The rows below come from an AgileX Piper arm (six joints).
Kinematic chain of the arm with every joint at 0, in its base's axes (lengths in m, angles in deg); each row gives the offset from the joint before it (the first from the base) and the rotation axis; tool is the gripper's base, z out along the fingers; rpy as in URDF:
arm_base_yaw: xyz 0 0 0.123 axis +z
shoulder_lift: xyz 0 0 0 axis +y
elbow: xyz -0.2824 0 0.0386 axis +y
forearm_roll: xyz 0.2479 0 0.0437 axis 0.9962 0 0.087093
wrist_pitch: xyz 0 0 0 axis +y
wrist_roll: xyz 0.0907 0 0.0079 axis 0.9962 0 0.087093
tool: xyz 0 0 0 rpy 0 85.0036 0
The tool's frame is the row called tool.
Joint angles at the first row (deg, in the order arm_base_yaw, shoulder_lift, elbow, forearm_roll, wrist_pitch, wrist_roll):
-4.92 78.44 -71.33 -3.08 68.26 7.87
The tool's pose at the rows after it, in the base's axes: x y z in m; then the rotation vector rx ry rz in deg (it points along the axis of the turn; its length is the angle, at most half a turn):
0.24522 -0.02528 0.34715 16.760 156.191 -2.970
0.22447 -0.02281 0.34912 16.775 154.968 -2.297
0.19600 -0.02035 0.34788 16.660 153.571 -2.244
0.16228 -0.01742 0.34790 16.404 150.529 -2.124
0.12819 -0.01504 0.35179 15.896 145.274 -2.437
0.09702 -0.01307 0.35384 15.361 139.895 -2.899
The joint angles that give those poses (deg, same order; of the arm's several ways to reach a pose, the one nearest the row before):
-4.95 74.31 -70.16 -2.74 68.02 7.81
-4.95 69.79 -66.83 -2.28 67.97 7.81
-4.95 63.58 -62.02 -2.29 67.97 7.81
-4.95 55.75 -57.14 -2.29 67.86 7.82
-4.95 47.29 -53.60 -2.67 67.52 7.81
-4.95 39.37 -50.89 -3.17 67.34 7.76

